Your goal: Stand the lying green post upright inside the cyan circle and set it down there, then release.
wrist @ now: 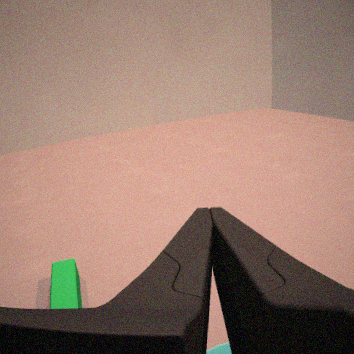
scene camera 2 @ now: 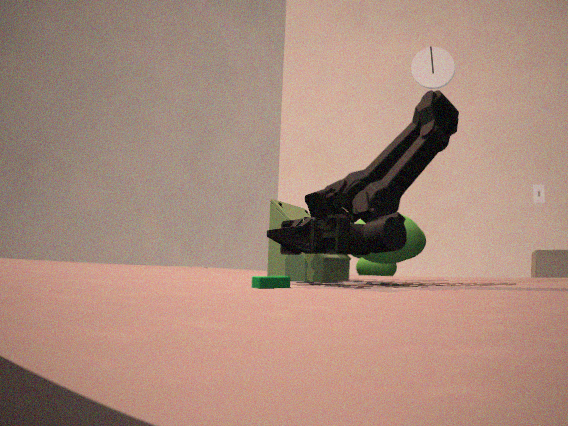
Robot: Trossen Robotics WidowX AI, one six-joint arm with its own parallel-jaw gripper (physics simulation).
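Frame: origin at the arm's base, x ahead, y left, z up, level; millimetres.
Where they show: gripper, fingertip midpoint: [wrist: 208,218] [scene camera 2: 267,233].
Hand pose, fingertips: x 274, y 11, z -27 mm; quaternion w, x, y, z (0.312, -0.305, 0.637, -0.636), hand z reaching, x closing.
Things, the pixels of their top centre, and the offset from my fingertips. "spot": a spot on its surface instead. Level surfaces: height alone.
- green post at its top centre: [wrist: 62,289] [scene camera 2: 271,276] 66 mm down, 78 mm ahead, 46 mm left
- cyan circle at a spot on its surface: [wrist: 220,348] spot: 82 mm down, 1 mm back, 8 mm right
- pink table at its surface level: 83 mm down
The green post [scene camera 2: 270,282] [wrist: 65,285] lies on its side on the table. In the wrist view it is at the lower left, left of the fingers, its near end hidden behind the gripper. My gripper [scene camera 2: 269,234] [wrist: 208,218] is shut and empty, with its fingertips together. It is held level above the table, higher than the post. A small part of the cyan circle [wrist: 220,348] shows between the fingers at the bottom edge of the wrist view; the rest is hidden. The cyan circle does not show in the scene view.
An olive-green angled block [scene camera 2: 274,261] stands behind the gripper and the post in the scene view. Green rounded objects [scene camera 2: 416,241] [scene camera 2: 376,267] are behind the arm. The pink table [scene camera 2: 300,350] [wrist: 150,190] extends around the post. A clock hangs on the wall.
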